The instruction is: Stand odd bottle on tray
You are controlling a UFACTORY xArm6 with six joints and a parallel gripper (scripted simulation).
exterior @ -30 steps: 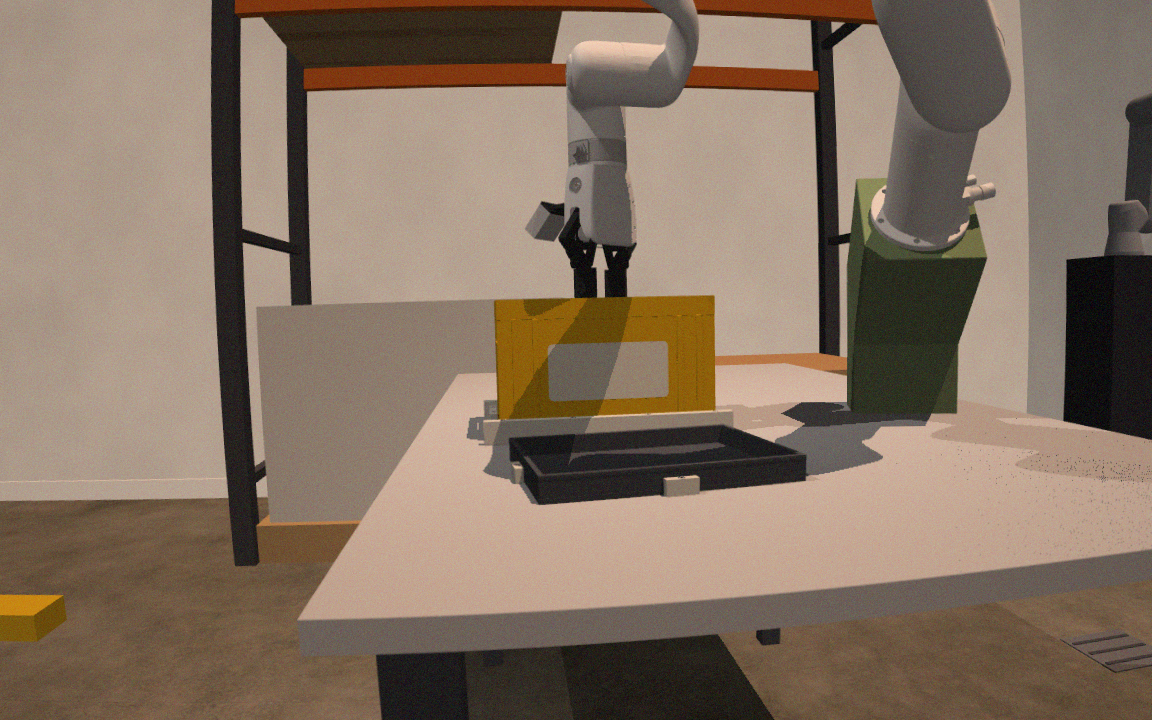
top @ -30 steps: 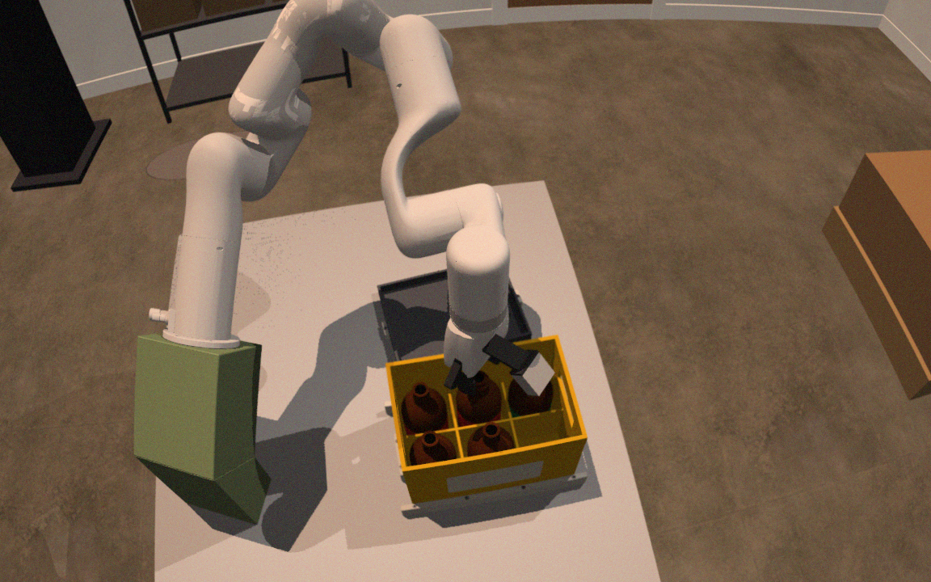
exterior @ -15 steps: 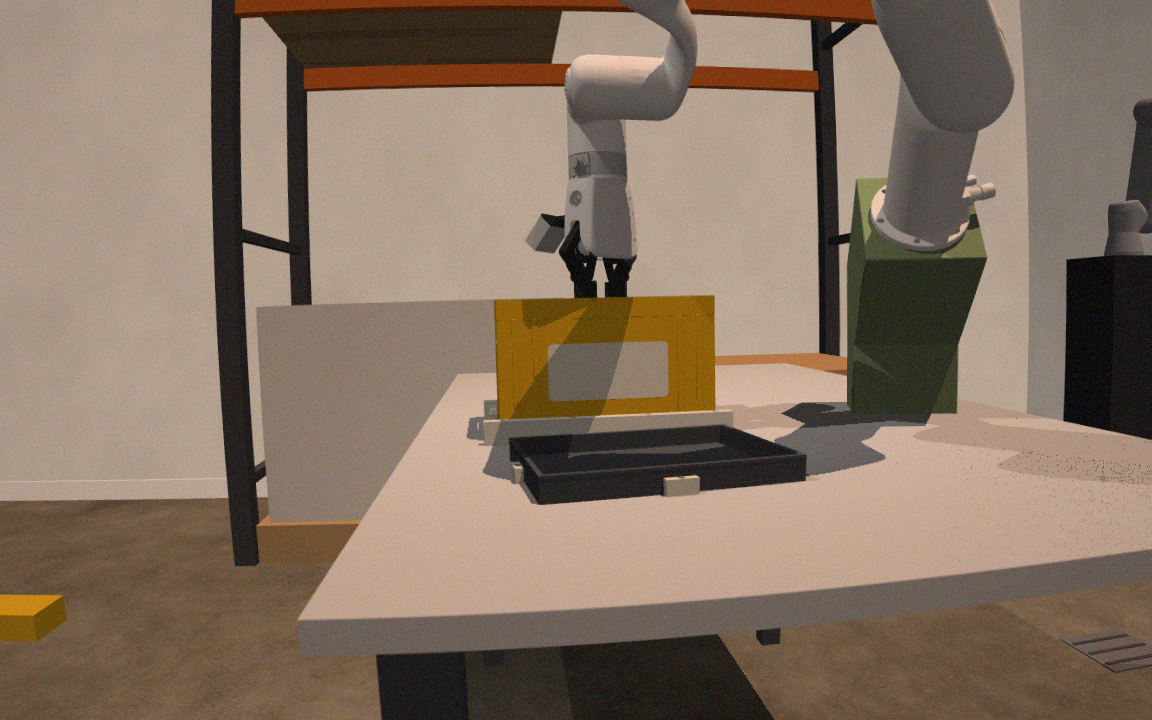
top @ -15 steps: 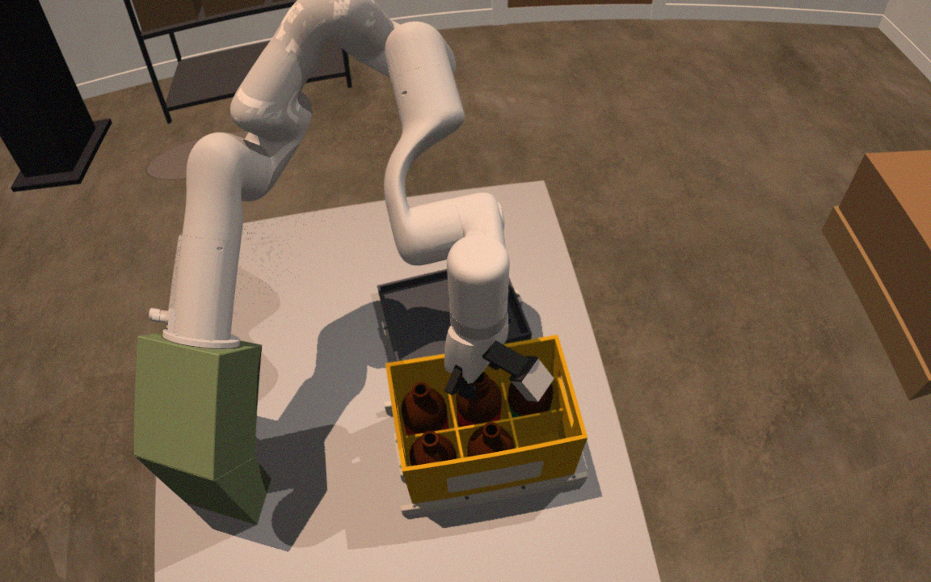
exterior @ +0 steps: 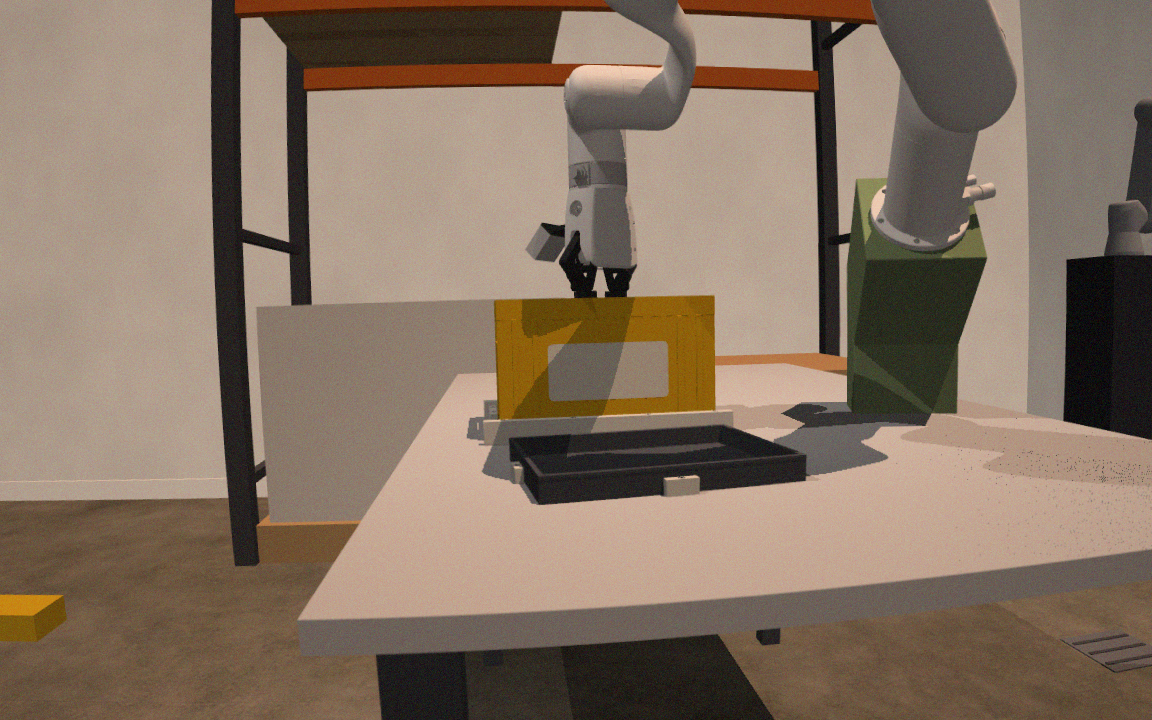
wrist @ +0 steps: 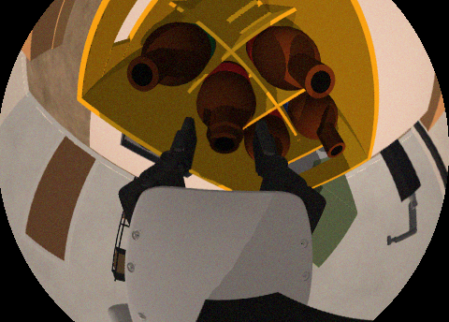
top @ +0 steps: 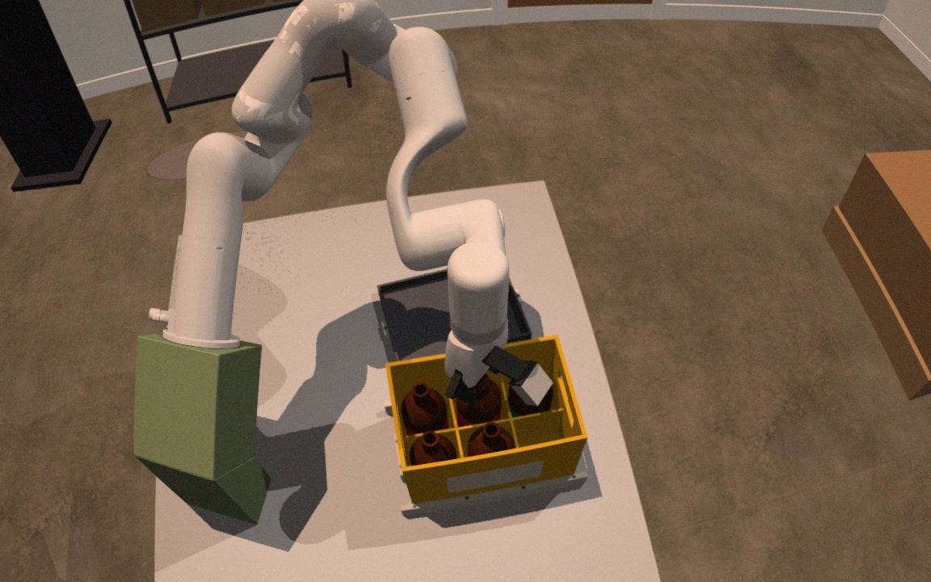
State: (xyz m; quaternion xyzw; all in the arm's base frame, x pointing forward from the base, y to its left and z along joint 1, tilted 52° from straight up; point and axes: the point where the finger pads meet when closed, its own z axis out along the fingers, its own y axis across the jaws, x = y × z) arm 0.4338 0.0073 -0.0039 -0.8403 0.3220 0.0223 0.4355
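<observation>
Right now the glass bottle is 7 cm below my hand. The rest, counted from my hand: yellow crate: 1 cm ahead, 5 cm to the right, 8 cm below; then dark tray: 5 cm behind, 23 cm to the left, 15 cm below.
</observation>
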